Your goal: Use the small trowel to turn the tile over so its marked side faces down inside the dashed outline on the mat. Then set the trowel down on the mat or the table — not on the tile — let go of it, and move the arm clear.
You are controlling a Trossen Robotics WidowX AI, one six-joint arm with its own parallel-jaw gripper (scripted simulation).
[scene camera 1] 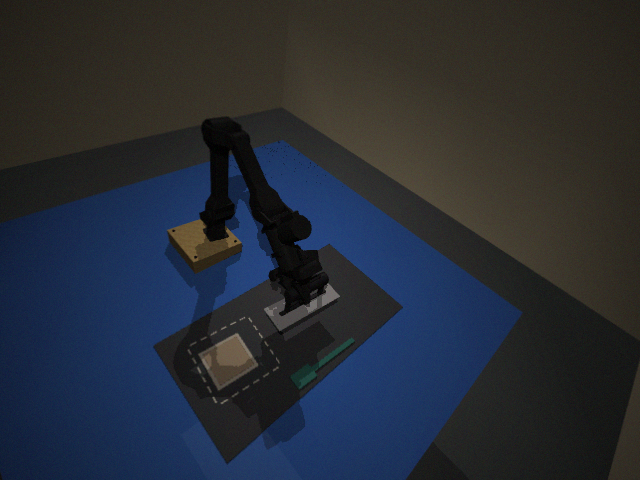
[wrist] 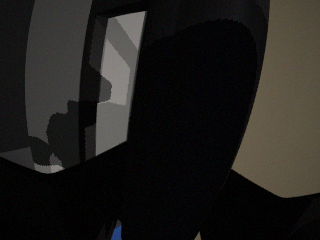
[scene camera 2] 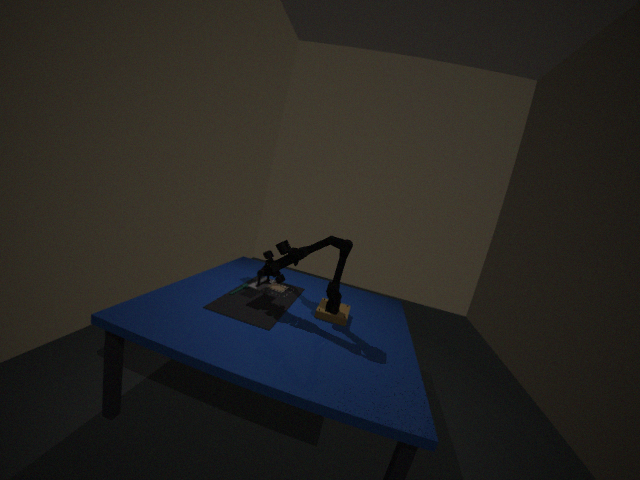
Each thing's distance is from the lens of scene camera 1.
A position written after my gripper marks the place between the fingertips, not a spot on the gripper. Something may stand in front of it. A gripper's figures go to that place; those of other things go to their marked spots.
my gripper (scene camera 1: 305,302): 0.86 m
trowel (scene camera 1: 289,310): 0.89 m
square tile (scene camera 1: 225,362): 0.92 m
dark mat (scene camera 1: 363,307): 1.06 m
The marked spots on the dark mat and the trowel are 0.27 m apart.
